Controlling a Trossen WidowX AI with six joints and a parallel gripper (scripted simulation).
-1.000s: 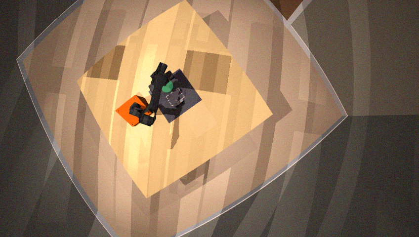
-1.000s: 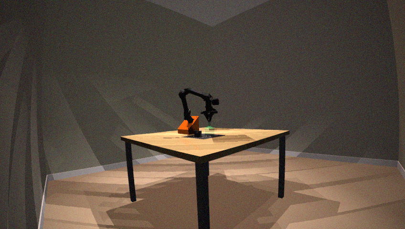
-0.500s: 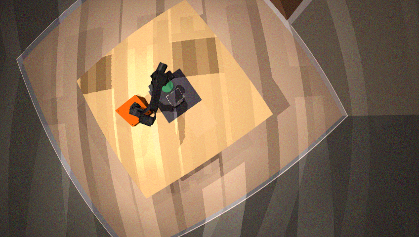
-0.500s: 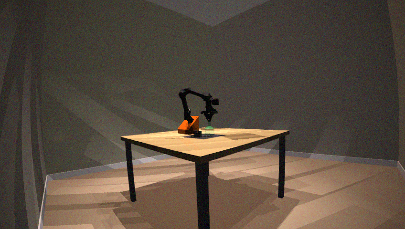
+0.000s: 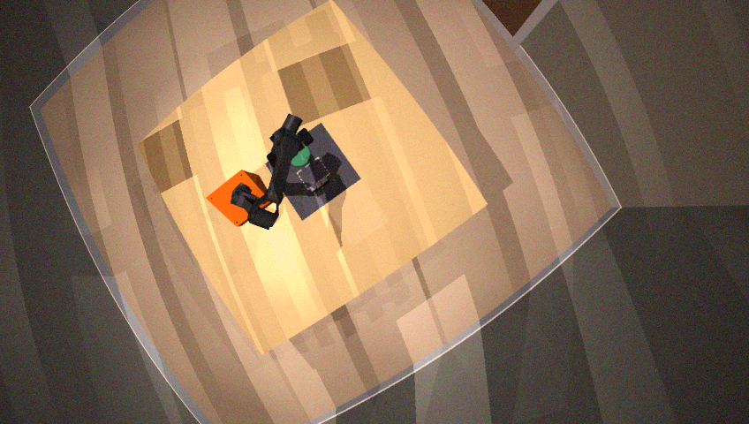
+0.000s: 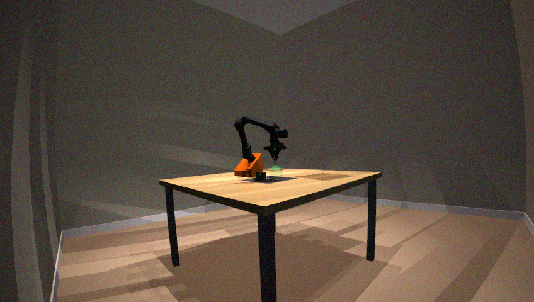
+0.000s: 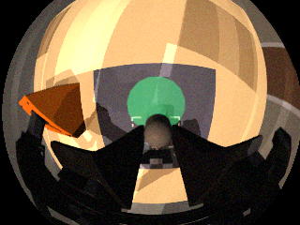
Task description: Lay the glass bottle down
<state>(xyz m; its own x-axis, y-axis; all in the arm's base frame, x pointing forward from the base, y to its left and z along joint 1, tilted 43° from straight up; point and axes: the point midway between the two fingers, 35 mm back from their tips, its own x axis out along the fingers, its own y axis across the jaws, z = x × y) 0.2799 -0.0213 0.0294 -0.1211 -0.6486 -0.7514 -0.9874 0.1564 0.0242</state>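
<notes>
Now: the green glass bottle 5 cm below my gripper tip. Round my gripper tip: dark grey mat: 1 cm behind, 7 cm to the right, 14 cm below.
</notes>
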